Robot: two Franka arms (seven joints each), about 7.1 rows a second.
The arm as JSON. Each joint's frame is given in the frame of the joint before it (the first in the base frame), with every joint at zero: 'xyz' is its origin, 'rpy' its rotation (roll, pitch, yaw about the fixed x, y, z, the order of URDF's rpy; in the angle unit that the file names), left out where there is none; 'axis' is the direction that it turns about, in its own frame. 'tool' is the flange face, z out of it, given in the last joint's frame.
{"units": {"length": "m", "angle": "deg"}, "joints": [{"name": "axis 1", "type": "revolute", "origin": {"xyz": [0.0, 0.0, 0.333], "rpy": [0.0, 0.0, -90.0]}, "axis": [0.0, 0.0, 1.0]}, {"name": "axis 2", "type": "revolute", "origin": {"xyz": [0.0, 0.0, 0.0], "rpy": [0.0, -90.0, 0.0]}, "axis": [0.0, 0.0, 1.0]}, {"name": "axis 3", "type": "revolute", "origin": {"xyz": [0.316, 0.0, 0.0], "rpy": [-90.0, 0.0, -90.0]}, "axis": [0.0, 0.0, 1.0]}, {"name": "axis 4", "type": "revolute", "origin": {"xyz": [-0.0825, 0.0, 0.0], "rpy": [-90.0, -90.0, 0.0]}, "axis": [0.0, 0.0, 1.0]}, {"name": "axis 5", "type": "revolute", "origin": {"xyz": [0.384, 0.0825, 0.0], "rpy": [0.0, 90.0, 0.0]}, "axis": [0.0, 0.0, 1.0]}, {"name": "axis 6", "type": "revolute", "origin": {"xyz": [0.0, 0.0, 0.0], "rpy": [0.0, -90.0, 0.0]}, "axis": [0.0, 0.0, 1.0]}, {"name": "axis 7", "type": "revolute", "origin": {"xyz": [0.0, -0.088, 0.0], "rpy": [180.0, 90.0, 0.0]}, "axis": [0.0, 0.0, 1.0]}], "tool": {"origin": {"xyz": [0.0, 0.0, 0.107], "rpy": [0.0, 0.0, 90.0]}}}
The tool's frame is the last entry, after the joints.
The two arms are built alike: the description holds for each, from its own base.
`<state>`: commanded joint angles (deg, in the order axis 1, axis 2, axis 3, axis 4, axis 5, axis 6, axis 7); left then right.
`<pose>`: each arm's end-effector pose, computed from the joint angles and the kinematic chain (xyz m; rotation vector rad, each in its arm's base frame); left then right.
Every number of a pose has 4 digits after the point. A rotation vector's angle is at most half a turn.
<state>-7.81 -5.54 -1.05 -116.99 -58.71 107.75 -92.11 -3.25 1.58 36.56 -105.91 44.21 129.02 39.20</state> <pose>0.5170 -0.1458 0.5129 1.4599 1.8898 -1.0056 0.4966 0.3450 0.5537 -2.2931 0.5758 0.1543</pose>
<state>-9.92 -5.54 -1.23 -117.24 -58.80 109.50 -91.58 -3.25 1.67 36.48 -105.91 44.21 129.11 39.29</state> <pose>0.5135 -0.1639 0.5117 1.4903 1.8687 -0.9915 0.4976 0.3442 0.5531 -2.2915 0.5805 0.1545</pose>
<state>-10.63 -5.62 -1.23 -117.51 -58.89 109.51 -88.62 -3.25 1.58 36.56 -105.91 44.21 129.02 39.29</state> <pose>0.5105 -0.1701 0.5103 1.5418 1.8157 -0.9767 0.4966 0.3450 0.5537 -2.2927 0.5776 0.1551</pose>
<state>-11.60 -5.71 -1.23 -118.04 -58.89 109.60 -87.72 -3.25 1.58 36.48 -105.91 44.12 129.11 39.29</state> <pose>0.5062 -0.1782 0.5067 1.5698 1.7973 -0.9814 0.4973 0.3442 0.5538 -2.2928 0.5791 0.1516</pose>
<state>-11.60 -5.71 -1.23 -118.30 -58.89 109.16 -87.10 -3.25 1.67 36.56 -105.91 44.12 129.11 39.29</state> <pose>0.5047 -0.1786 0.5043 1.5819 1.7888 -0.9881 0.4972 0.3449 0.5531 -2.2932 0.5782 0.1541</pose>
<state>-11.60 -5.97 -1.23 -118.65 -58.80 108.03 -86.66 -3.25 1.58 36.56 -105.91 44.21 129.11 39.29</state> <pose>0.5008 -0.1797 0.5031 1.6002 1.7780 -1.0058 0.4968 0.3449 0.5538 -2.2919 0.5782 0.1533</pose>
